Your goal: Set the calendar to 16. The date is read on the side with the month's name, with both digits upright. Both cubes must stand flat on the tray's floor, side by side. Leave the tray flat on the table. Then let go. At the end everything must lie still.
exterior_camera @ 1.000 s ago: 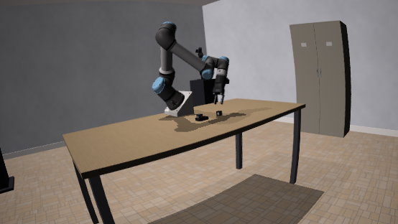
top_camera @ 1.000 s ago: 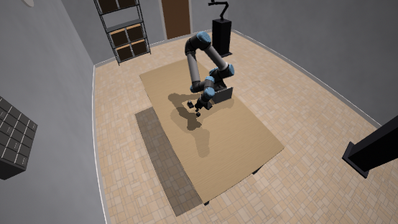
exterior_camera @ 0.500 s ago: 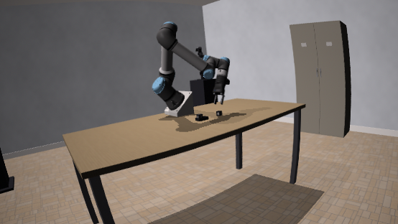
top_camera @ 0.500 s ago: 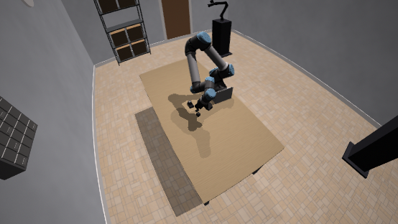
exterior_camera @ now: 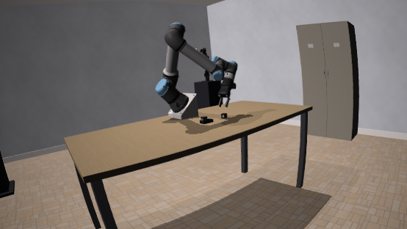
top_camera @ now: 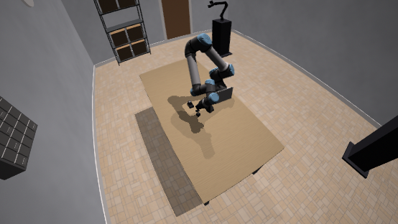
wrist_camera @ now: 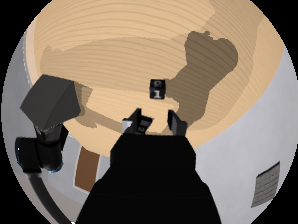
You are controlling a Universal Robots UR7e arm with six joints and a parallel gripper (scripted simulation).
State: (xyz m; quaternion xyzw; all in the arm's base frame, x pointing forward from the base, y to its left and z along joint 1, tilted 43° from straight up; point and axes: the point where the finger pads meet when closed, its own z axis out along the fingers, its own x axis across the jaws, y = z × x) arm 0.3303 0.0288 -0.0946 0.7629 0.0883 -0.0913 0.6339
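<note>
The black date cube is 80 mm below my hand and 10 mm to the right of it. From my hand the other things lie so: dark calendar tray: 160 mm to the right, 80 mm below, 10 mm behind.
</note>
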